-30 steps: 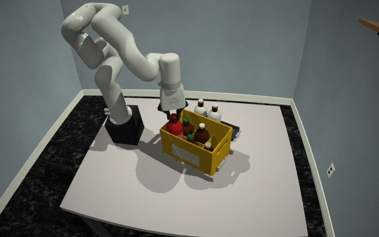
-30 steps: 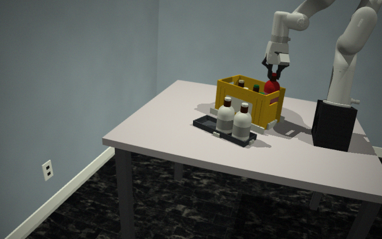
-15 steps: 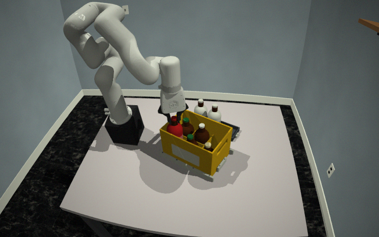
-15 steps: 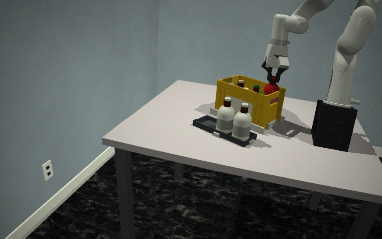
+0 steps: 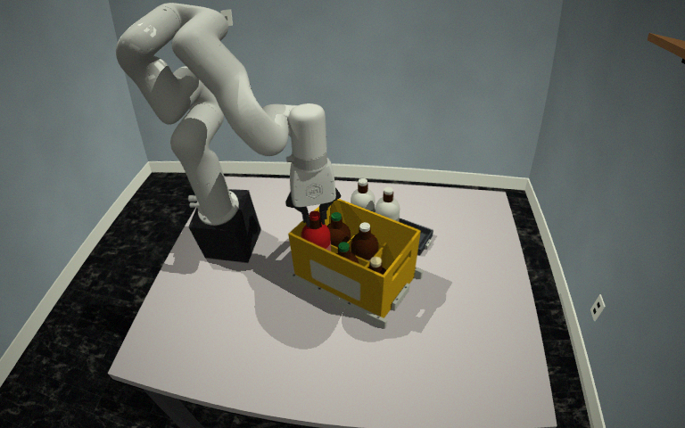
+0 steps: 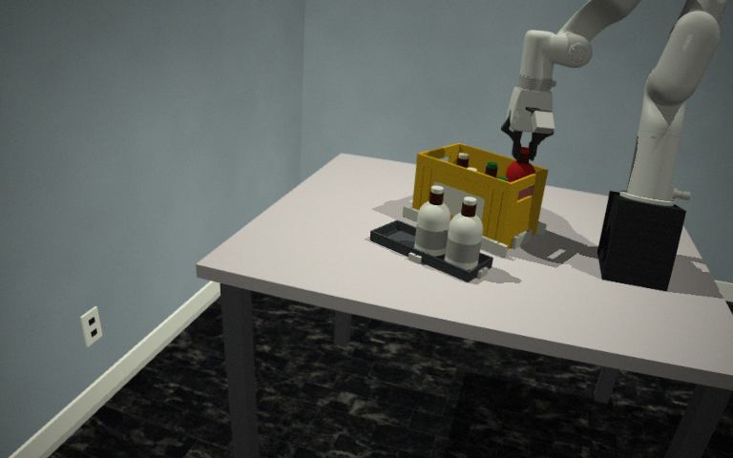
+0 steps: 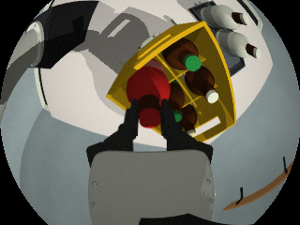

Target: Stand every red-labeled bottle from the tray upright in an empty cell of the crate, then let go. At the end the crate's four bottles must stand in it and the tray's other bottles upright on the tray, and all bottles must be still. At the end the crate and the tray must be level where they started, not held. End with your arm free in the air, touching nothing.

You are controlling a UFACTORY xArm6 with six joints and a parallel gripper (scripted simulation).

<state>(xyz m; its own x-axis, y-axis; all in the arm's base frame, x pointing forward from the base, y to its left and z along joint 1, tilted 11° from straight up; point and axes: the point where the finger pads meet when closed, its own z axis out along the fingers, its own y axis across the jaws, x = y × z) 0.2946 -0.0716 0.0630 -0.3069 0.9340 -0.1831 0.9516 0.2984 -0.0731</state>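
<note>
Right now my hand is 7 cm above the red-labeled bottle. From my hand the other things lie so: crate (13 cm below, 10 cm ahead, 1 cm to the right).
</note>
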